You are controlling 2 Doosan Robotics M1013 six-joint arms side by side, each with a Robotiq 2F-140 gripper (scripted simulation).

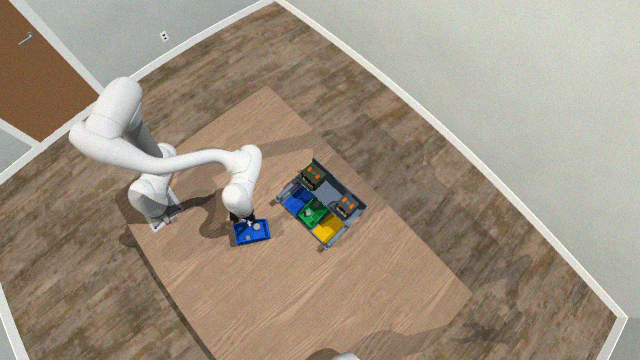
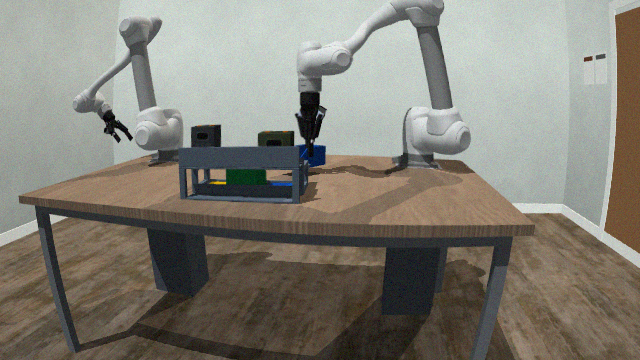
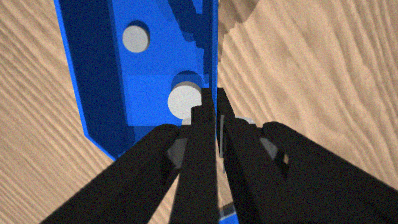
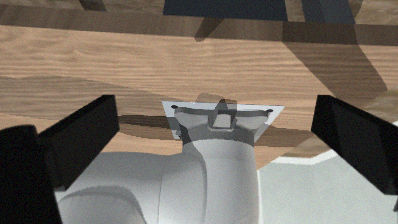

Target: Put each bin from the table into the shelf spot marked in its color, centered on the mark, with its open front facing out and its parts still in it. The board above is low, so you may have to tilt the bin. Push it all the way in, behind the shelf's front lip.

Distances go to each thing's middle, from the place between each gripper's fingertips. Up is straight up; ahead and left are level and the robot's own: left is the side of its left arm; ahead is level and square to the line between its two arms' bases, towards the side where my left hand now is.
Scene:
My left gripper [image 2: 309, 156] is now 40 mm past the blue bin [image 3: 121, 96], 30 mm to the left of it and 40 mm above it. Also, from my left hand: round part [image 3: 185, 95] (10 mm behind, 20 mm to the right, 60 mm below).
I see the blue bin 310 mm ahead of my right hand, 1120 mm to the left of it and 50 mm below it. Also, from my right hand: round part: 340 mm ahead, 1120 mm to the left, 80 mm below.

